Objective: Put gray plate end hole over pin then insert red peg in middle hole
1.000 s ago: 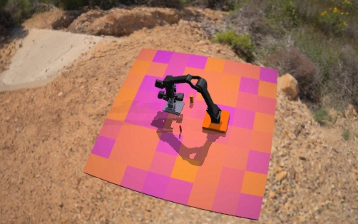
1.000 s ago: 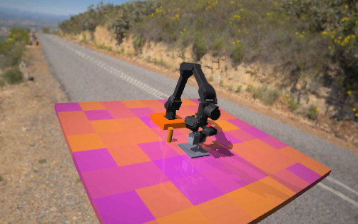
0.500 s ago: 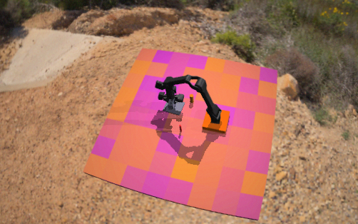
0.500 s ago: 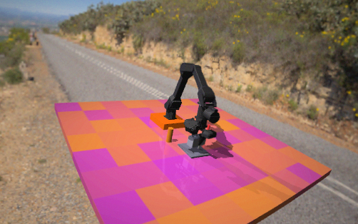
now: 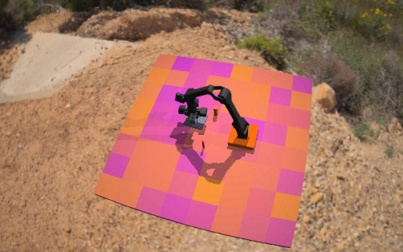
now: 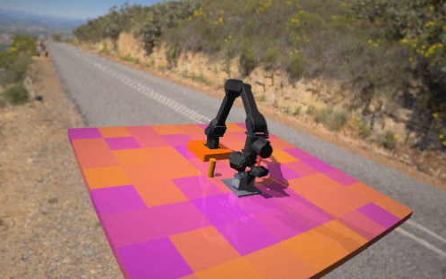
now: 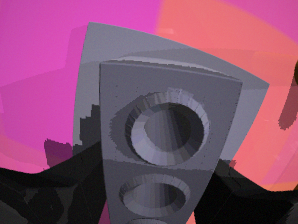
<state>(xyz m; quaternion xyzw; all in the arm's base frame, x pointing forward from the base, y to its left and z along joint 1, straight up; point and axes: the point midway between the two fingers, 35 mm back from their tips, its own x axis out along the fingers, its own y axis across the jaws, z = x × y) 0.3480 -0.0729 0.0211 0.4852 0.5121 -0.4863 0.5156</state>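
Right now the gray plate is 3 cm above my gripper tip. The rest, counted from my gripper tip: orange post (13 cm behind, 7 cm to the right, 1 cm above); then red peg (19 cm to the left, 11 cm behind, 1 cm above); then gray base (2 cm below, 1 cm to the left, 1 cm behind).
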